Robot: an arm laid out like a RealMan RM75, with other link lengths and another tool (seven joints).
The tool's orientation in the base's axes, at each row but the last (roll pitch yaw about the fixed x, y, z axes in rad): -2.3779 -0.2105 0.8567; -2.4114 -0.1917 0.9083; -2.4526 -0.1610 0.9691; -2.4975 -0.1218 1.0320; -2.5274 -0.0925 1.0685; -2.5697 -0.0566 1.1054; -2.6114 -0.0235 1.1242
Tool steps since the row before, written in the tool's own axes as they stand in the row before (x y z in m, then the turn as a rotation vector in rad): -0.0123 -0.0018 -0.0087 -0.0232 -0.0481 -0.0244; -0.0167 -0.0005 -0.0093 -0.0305 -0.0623 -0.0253; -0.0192 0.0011 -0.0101 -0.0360 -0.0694 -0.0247; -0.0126 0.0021 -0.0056 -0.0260 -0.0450 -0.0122; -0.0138 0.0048 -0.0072 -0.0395 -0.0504 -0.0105; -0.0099 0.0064 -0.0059 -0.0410 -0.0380 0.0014; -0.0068 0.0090 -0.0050 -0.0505 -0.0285 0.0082
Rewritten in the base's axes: -0.0053 -0.0134 0.0048 -0.0353 -0.0135 0.0449; -0.0063 -0.0176 0.0039 -0.0488 -0.0145 0.0535; -0.0054 -0.0207 0.0039 -0.0571 -0.0162 0.0566; -0.0023 -0.0137 0.0017 -0.0401 -0.0113 0.0333; 0.0003 -0.0162 0.0018 -0.0514 -0.0206 0.0338; 0.0032 -0.0128 0.0009 -0.0481 -0.0229 0.0170; 0.0063 -0.0106 -0.0004 -0.0478 -0.0333 0.0061
